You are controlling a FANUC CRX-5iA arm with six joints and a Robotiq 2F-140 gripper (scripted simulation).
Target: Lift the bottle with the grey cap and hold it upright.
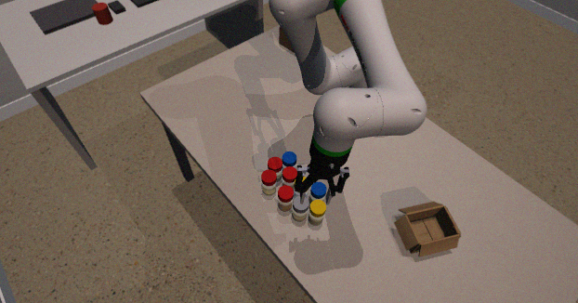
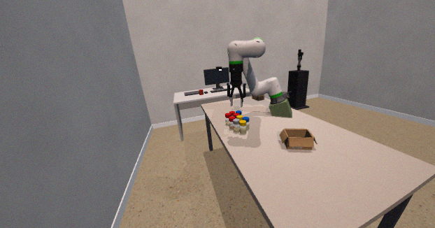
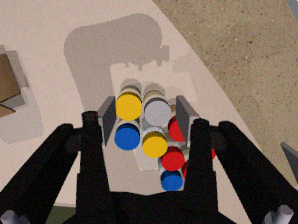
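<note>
The grey-capped bottle lies 20 mm behind my hand, 70 mm to the right of it and 230 mm below it. Also, from my hand: yellow-capped bottle 50 mm behind, 20 mm to the right, 230 mm below.
</note>
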